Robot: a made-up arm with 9 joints. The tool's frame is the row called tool. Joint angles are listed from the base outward.
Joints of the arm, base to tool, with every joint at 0 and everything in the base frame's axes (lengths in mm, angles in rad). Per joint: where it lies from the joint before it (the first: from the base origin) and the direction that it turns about. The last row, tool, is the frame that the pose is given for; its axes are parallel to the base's.
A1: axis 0 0 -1 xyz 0 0 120
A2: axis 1 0 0 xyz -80 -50 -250
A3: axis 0 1 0 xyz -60 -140 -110
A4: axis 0 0 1 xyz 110 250 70
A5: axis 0 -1 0 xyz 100 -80 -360
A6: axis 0 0 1 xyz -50 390 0
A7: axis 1 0 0 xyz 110 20 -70
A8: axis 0 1 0 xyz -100 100 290
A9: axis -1 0 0 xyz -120 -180 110
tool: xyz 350 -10 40
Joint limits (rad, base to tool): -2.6..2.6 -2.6..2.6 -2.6..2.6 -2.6..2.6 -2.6..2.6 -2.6..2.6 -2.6..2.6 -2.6..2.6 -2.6..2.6
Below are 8 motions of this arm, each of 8 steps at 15 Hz.
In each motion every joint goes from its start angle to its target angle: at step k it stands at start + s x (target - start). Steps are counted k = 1, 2, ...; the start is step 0. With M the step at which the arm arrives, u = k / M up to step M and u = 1 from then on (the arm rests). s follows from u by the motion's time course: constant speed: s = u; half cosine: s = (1 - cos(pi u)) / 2; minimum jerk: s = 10 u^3 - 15 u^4 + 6 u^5.
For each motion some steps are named. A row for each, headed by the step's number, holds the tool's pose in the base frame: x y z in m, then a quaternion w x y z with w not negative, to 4 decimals.
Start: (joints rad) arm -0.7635 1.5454 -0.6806 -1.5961 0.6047 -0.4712 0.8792 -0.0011 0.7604
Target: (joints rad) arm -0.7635 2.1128 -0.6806 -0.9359 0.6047 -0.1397 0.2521 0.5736 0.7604
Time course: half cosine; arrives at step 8
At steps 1, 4, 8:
1: -0.1512 0.0899 -0.0381 0.4902 0.2605 0.3693 -0.7453
4: 0.0098 -0.0056 -0.0996 0.5712 0.4149 0.5003 -0.5013
8: 0.2109 -0.0336 -0.1178 0.5952 0.5361 0.5576 -0.2178

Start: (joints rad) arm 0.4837 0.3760 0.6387 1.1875 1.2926 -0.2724 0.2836 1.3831 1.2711
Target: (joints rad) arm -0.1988 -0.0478 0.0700 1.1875 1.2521 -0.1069 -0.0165 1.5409 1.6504
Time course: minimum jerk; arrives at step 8
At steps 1, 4, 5, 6, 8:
1: -0.1034 0.4155 -0.2342 0.8776 -0.0643 -0.1734 0.4423
4: -0.2285 0.3499 -0.3409 0.7311 -0.3603 -0.2071 0.5412
5: -0.2718 0.2961 -0.3956 0.6263 -0.4802 -0.2513 0.5604
6: -0.2938 0.2466 -0.4379 0.5350 -0.5595 -0.2954 0.5598
8: -0.3016 0.2142 -0.4632 0.4767 -0.6013 -0.3256 0.5525

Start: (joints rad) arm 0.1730 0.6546 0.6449 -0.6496 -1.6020 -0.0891 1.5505 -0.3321 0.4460
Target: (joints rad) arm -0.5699 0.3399 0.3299 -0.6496 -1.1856 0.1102 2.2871 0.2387 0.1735
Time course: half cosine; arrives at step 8
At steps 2, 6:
2: -0.4044 0.2398 -0.4583 0.2026 0.3519 0.6834 -0.6067
6: -0.5272 0.2535 -0.6741 0.2318 0.6432 0.4478 -0.5762

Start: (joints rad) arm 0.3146 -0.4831 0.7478 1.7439 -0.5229 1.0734 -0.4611 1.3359 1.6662
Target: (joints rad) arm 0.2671 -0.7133 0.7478 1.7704 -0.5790 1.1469 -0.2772 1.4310 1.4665
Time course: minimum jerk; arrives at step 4
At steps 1, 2, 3, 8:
1: -0.5565 0.2380 -0.2458 0.2033 0.2788 0.3425 -0.8738
2: -0.5658 0.2088 -0.2597 0.2410 0.2221 0.2684 -0.9059
3: -0.5752 0.1772 -0.2708 0.2806 0.1657 0.1921 -0.9257
8: -0.5777 0.1686 -0.2732 0.2913 0.1510 0.1720 -0.9289

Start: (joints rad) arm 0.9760 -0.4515 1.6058 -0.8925 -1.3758 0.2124 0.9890 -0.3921 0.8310
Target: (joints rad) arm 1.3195 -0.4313 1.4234 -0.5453 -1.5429 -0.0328 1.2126 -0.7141 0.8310
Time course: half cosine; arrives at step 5
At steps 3, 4, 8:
3: -0.4847 0.3463 -0.3425 0.2806 -0.1725 -0.7440 0.5813
4: -0.4322 0.3388 -0.3398 0.2942 -0.1619 -0.7642 0.5506
8: -0.4131 0.3331 -0.3389 0.2974 -0.1570 -0.7723 0.5389

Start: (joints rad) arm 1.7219 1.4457 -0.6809 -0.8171 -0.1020 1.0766 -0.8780 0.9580 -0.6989
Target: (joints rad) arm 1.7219 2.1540 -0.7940 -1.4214 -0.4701 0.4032 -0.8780 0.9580 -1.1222
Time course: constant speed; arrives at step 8
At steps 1, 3, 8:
1: -0.2752 -0.4154 0.2349 0.3039 0.6273 -0.3983 -0.5963
3: -0.3552 -0.4354 0.0607 0.1417 0.7839 -0.4198 -0.4349
8: -0.2002 -0.4377 -0.3059 0.2439 -0.9315 0.2603 -0.0717

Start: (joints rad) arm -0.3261 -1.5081 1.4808 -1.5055 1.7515 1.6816 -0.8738 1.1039 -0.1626
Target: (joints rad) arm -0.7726 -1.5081 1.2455 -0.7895 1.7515 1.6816 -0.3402 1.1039 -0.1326
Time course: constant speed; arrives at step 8
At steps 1, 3, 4, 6, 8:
1: -0.1515 -0.9771 -0.3525 0.4652 0.8565 -0.1873 0.1218
3: 0.0066 -0.9509 -0.4565 0.3658 0.9085 -0.1462 0.1397
4: 0.0768 -0.9229 -0.5052 0.3165 0.9299 -0.1254 0.1394
6: 0.1941 -0.8445 -0.5941 0.2227 0.9637 -0.0841 0.1212
8: 0.2766 -0.7473 -0.6701 0.1399 0.9858 -0.0445 0.0813

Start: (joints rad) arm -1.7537 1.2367 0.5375 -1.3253 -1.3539 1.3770 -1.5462 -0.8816 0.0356
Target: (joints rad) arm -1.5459 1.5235 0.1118 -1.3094 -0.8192 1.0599 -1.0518 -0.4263 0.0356
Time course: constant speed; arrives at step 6
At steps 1, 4, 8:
1: -0.2087 0.5031 0.0631 0.4764 0.4627 0.3278 0.6720
4: -0.1010 0.5964 0.1020 0.5241 0.4222 0.3651 0.6433
8: 0.0050 0.6310 0.0923 0.5658 0.3973 0.4059 0.5977

